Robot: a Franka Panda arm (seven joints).
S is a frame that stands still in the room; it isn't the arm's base.
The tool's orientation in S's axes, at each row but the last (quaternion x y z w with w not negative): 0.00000, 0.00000, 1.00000, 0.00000; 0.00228, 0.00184, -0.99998, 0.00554; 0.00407, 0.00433, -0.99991, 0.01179; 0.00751, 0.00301, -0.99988, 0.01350; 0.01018, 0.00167, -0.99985, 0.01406; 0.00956, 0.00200, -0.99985, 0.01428; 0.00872, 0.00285, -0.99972, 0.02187; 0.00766, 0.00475, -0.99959, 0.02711; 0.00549, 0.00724, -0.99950, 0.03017
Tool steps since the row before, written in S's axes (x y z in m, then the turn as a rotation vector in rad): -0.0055, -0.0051, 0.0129, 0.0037, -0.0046, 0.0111; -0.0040, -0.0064, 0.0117, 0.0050, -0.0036, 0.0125; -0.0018, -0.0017, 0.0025, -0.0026, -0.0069, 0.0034; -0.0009, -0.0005, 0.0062, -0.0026, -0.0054, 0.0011; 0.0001, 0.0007, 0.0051, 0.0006, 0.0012, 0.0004; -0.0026, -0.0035, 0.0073, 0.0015, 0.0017, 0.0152; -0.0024, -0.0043, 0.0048, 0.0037, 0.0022, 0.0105; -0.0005, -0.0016, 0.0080, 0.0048, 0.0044, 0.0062; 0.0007, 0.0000, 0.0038, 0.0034, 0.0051, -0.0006
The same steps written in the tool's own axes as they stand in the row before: 0.0055, 0.0051, 0.0129, -0.0037, 0.0046, 0.0111; 0.0040, 0.0063, 0.0117, -0.0050, 0.0036, 0.0125; 0.0018, 0.0016, 0.0025, 0.0027, 0.0068, 0.0035; 0.0008, 0.0004, 0.0062, 0.0027, 0.0053, 0.0012; -0.0002, -0.0007, 0.0051, -0.0006, -0.0012, 0.0004; 0.0026, 0.0034, 0.0074, -0.0018, -0.0017, 0.0152; 0.0025, 0.0042, 0.0049, -0.0040, -0.0021, 0.0104; 0.0005, 0.0015, 0.0080, -0.0051, -0.0042, 0.0061; -0.0007, 0.0000, 0.0038, -0.0037, -0.0049, -0.0007
